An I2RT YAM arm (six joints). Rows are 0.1 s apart.
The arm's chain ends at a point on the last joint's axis. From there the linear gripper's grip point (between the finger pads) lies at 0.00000 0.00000 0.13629 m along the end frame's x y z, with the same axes.
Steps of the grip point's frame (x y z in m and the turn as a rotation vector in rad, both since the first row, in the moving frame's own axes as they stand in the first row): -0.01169, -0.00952, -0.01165, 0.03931, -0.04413, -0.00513; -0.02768, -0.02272, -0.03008, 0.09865, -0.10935, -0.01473; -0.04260, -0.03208, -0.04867, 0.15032, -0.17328, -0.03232; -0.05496, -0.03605, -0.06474, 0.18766, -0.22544, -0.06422; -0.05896, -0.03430, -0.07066, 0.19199, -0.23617, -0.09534; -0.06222, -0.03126, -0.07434, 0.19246, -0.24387, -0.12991; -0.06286, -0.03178, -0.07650, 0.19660, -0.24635, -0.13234; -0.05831, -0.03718, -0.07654, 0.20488, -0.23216, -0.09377
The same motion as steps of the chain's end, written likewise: -0.00567, -0.00418, -0.01141, 0.03931, -0.04413, -0.00513; -0.01273, -0.00943, -0.02860, 0.09865, -0.10935, -0.01473; -0.01886, -0.01216, -0.04510, 0.15032, -0.17328, -0.03232; -0.02388, -0.01184, -0.05892, 0.18766, -0.22544, -0.06422; -0.02608, -0.01010, -0.06440, 0.19199, -0.23617, -0.09534; -0.02792, -0.00766, -0.06783, 0.19246, -0.24387, -0.12991; -0.02818, -0.00770, -0.06980, 0.19660, -0.24635, -0.13234; -0.02592, -0.01121, -0.07006, 0.20488, -0.23216, -0.09377
